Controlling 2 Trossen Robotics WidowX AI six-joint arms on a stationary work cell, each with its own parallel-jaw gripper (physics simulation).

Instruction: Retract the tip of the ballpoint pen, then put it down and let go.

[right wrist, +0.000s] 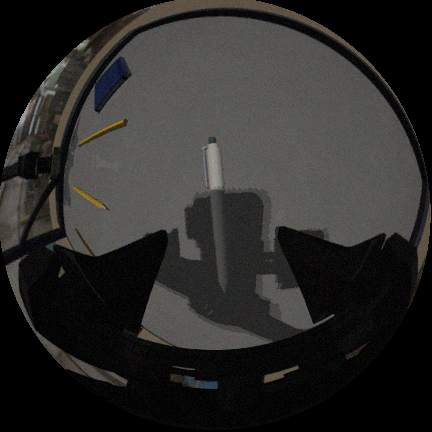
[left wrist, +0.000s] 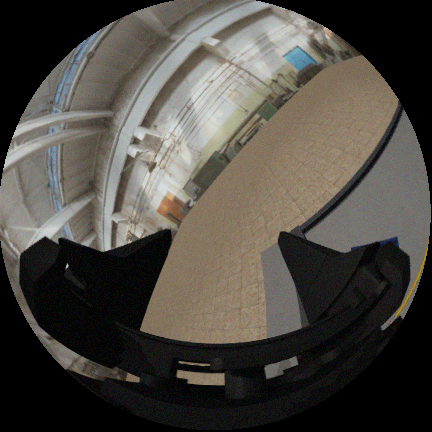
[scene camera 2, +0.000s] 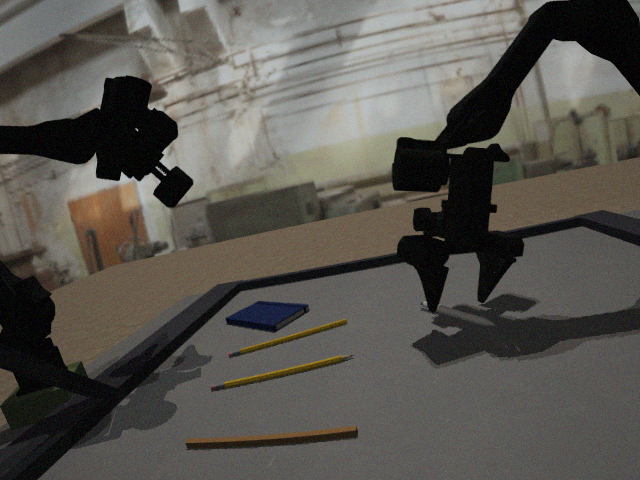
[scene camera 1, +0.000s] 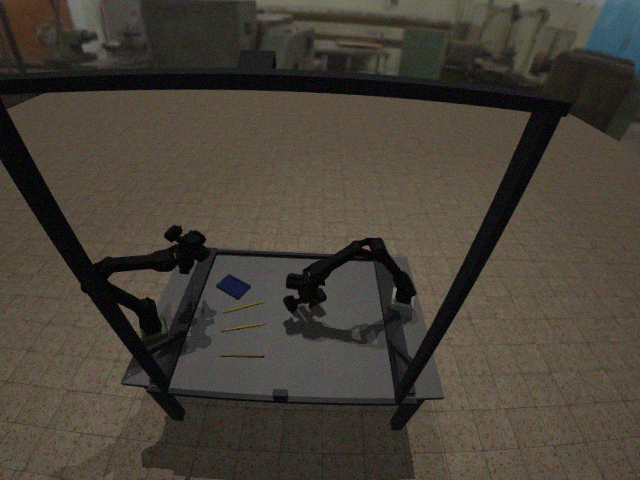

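Where they show: left gripper, fingertip midpoint: (left wrist: 226, 236) (scene camera 2: 158, 167); right gripper, fingertip midpoint: (right wrist: 223, 234) (scene camera 2: 457, 306) (scene camera 1: 300, 310); left arm's base, origin of the base link: (right wrist: 50, 164) (scene camera 1: 152, 328); right arm's base, origin of the base link: (scene camera 1: 403, 297).
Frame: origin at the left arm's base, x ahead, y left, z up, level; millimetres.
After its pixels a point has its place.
The ballpoint pen (scene camera 2: 465, 314) {x 592, y -201, z -29 mm} (right wrist: 215, 172) {x 592, y -133, z -29 mm} lies flat on the table (scene camera 1: 320, 372) {x 535, y -466, z -40 mm} (scene camera 2: 465, 413) {x 462, y -346, z -40 mm}. It has a white clip end with a dark button and a grey front part in shadow; whether its nib sticks out is too dark to tell. My right gripper (scene camera 2: 458, 304) {x 598, y -179, z -25 mm} (right wrist: 223, 234) {x 598, y -179, z -25 mm} is open and empty, pointing down just above the pen; the pen lies lengthwise in the gap between its fingers in the right wrist view. My left gripper (left wrist: 226, 236) {x 260, y 177, z 282 mm} is open and empty, raised at the left side, far from the pen. The arm largely hides the pen in scene camera 1.
A blue notebook (scene camera 1: 233, 286) {x 379, y 91, z -28 mm} (scene camera 2: 267, 315) {x 379, y 72, z -28 mm} (right wrist: 111, 84) {x 418, y 50, z -28 mm}, two yellow pencils (scene camera 1: 244, 307) {x 385, y -43, z -36 mm} (scene camera 2: 284, 372) {x 348, y -144, z -35 mm} and an orange-brown stick (scene camera 1: 241, 355) {x 293, y -261, z -35 mm} (scene camera 2: 271, 438) {x 300, y -267, z -33 mm} lie to the picture left of the pen. A dark frame (scene camera 1: 289, 81) {x 401, y -521, z 993 mm} stands around the table.
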